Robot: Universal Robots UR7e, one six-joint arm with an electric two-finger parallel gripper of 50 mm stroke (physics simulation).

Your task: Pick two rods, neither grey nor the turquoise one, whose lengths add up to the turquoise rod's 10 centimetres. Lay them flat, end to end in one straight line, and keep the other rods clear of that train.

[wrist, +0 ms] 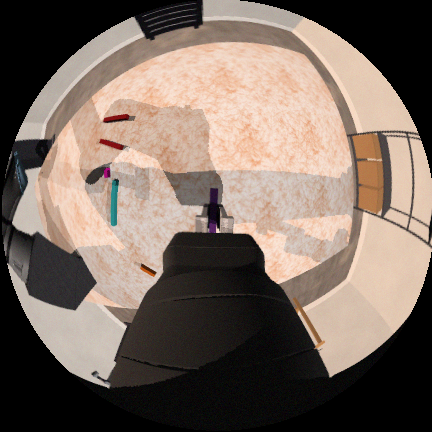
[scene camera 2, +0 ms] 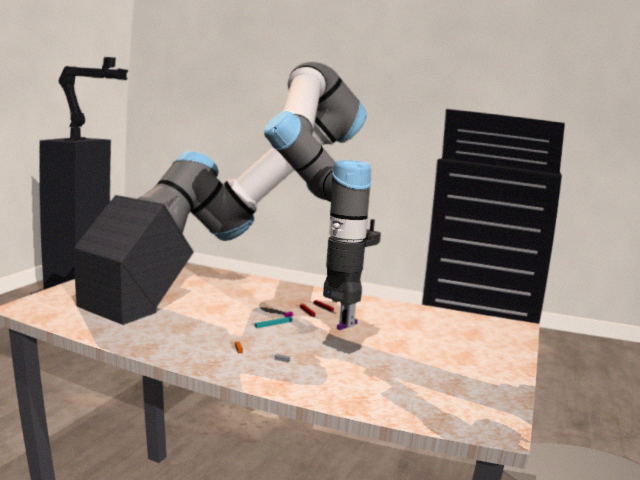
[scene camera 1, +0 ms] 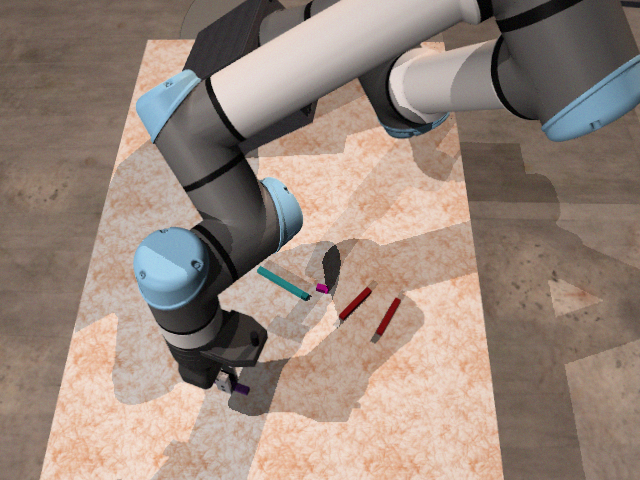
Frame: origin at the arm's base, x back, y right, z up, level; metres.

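Seen in the pictures: gripper, fingertip midpoint: (wrist: 212, 211) (scene camera 2: 346, 325) (scene camera 1: 228, 384); arm's base, link origin: (scene camera 2: 154, 223).
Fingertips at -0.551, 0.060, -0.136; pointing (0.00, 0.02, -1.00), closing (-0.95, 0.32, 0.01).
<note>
Offsets run from my fingertips to a thing's middle, as dx, dy, dz. Level surfaces: height alone.
My gripper (scene camera 1: 225, 383) (scene camera 2: 347, 324) (wrist: 212, 211) is shut on a purple rod {-0.001, -0.002, +0.002} (scene camera 1: 241, 389) (scene camera 2: 340, 326) (wrist: 214, 195), held level above the table; its shadow lies below. The turquoise rod {+0.201, -0.063, -0.055} (scene camera 1: 283, 283) (scene camera 2: 273, 322) (wrist: 114, 203) lies flat. A short magenta rod {+0.193, -0.131, -0.055} (scene camera 1: 322, 288) (scene camera 2: 288, 314) (wrist: 107, 172) lies near one end of it, apart. Two dark red rods, one {+0.167, -0.186, -0.055} (scene camera 1: 355, 303) (scene camera 2: 307, 310) (wrist: 111, 144) nearer the magenta rod and one {+0.145, -0.241, -0.055} (scene camera 1: 388, 316) (scene camera 2: 323, 305) (wrist: 116, 118) farther off, lie flat and apart. An orange rod {+0.197, +0.111, -0.055} (scene camera 2: 238, 347) (wrist: 148, 270) lies alone.
A grey rod {+0.096, +0.111, -0.055} (scene camera 2: 282, 357) lies near the front of the table {dz -0.060} (scene camera 1: 439, 413) (scene camera 2: 465, 351) (wrist: 260, 90) in scene camera 2. The arm's black base block (scene camera 2: 124, 258) (wrist: 60, 272) stands at one end of the table. In scene camera 1 the arm hides part of the table.
</note>
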